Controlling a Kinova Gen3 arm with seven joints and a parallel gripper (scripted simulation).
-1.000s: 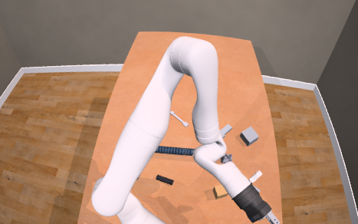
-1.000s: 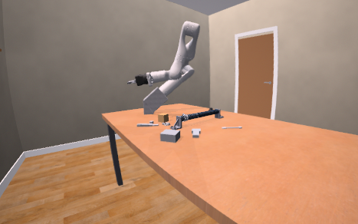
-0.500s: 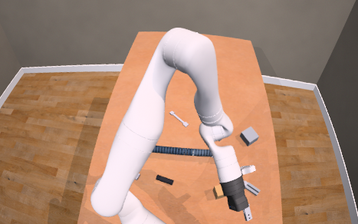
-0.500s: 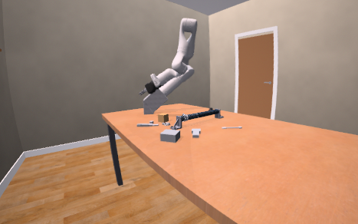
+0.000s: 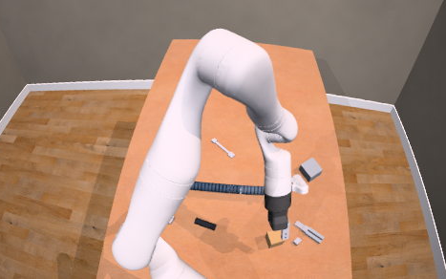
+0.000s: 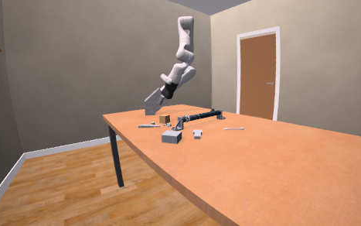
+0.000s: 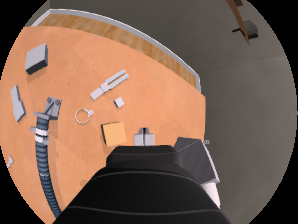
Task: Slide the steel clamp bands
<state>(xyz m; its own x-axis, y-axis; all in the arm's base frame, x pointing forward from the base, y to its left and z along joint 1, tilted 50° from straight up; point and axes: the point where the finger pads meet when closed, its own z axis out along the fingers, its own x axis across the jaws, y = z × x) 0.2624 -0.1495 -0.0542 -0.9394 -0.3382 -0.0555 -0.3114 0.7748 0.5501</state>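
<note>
The tan cube lies 2 cm ahead of my hand, 2 cm to the left of it and 11 cm below it. Also, from my hand: black bar (4 cm ahead, 26 cm to the left, 12 cm below); then grey block (34 cm ahead, 9 cm to the right, 12 cm below); then small grey cube (3 cm ahead, 7 cm to the right, 13 cm below).
</note>
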